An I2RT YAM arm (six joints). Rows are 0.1 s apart.
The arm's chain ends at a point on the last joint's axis. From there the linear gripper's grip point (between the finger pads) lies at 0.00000 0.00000 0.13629 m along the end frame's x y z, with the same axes.
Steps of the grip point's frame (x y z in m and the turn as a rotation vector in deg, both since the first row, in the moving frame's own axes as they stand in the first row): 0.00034, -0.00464, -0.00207, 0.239, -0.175, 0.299; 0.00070, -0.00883, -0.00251, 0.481, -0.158, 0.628; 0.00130, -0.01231, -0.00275, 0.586, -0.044, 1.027; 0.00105, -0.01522, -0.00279, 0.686, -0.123, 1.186; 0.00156, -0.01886, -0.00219, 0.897, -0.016, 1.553
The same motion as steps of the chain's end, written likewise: 0.00075, -0.00407, -0.00207, 0.239, -0.175, 0.299; 0.00107, -0.00768, -0.00250, 0.481, -0.158, 0.628; 0.00139, -0.01092, -0.00274, 0.586, -0.044, 1.027; 0.00133, -0.01359, -0.00278, 0.686, -0.123, 1.186; 0.00157, -0.01673, -0.00217, 0.897, -0.016, 1.553
